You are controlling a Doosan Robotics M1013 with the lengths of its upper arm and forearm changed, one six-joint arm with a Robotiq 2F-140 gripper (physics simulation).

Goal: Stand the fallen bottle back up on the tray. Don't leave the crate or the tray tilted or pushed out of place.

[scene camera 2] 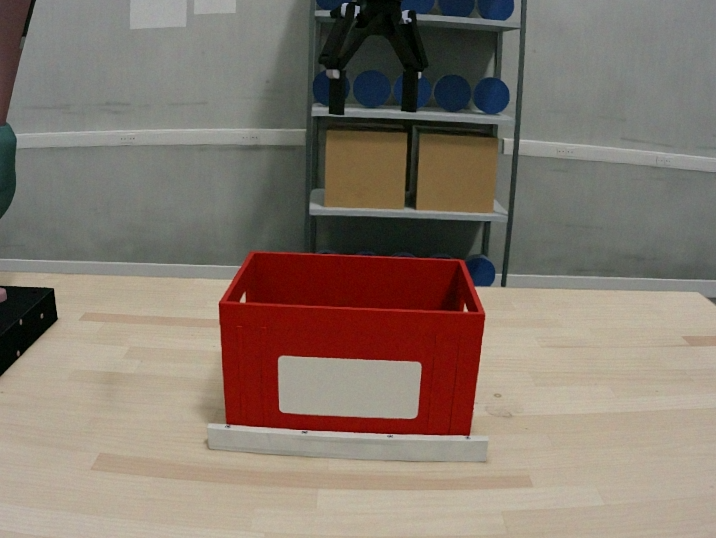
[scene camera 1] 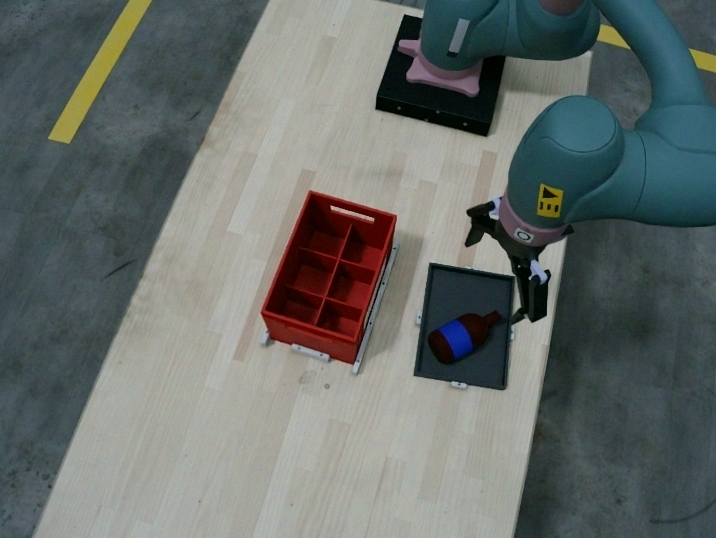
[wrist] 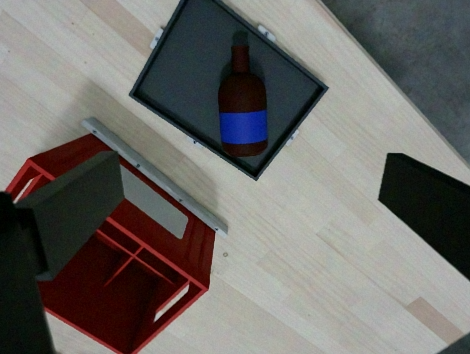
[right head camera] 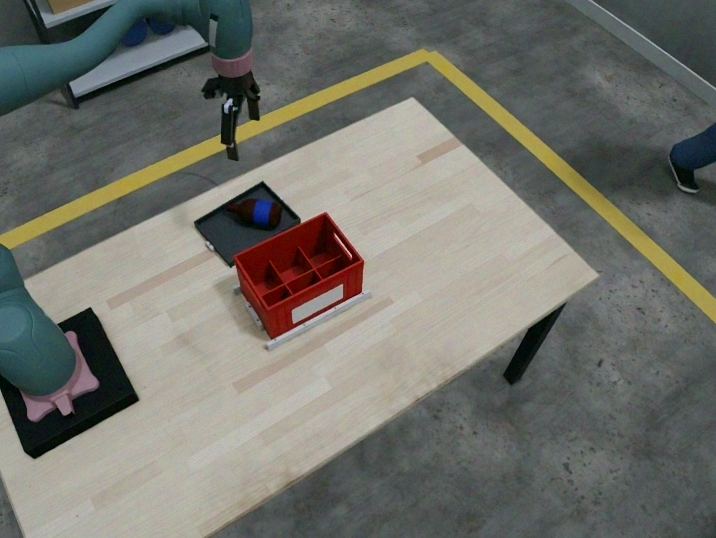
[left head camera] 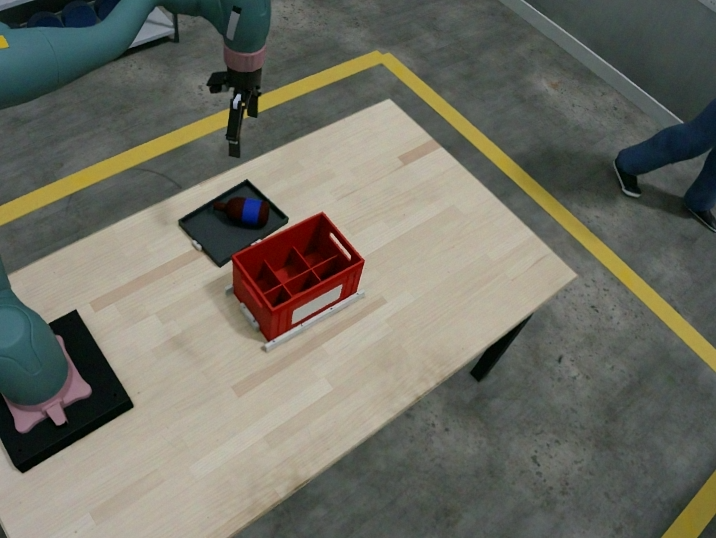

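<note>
The dark brown bottle (left head camera: 248,212) (right head camera: 260,213) (scene camera 1: 460,338) (wrist: 243,115) with a blue label lies on its side in the black tray (left head camera: 222,240) (right head camera: 231,240) (scene camera 1: 463,289) (wrist: 185,65). Its neck points towards the table's long edge, its base towards the crate side. The tray looks flat on the table. The red crate (left head camera: 251,295) (right head camera: 277,315) (scene camera 1: 312,337) (scene camera 2: 353,335) (wrist: 200,245) stands upright beside it, its compartments empty where visible. My gripper (left head camera: 243,131) (right head camera: 243,136) (scene camera 1: 496,278) (scene camera 2: 372,109) (wrist: 251,175) is open, empty and high above the table, pointing down. Bottle and tray do not show in scene camera 2.
A pale rail (scene camera 2: 347,442) runs along the crate's long side, and small pale blocks sit around the tray. The black robot base plate (scene camera 1: 434,109) is on the same table. The table's long edge (wrist: 400,95) lies close behind the tray. A shelf rack (scene camera 2: 514,144) stands behind.
</note>
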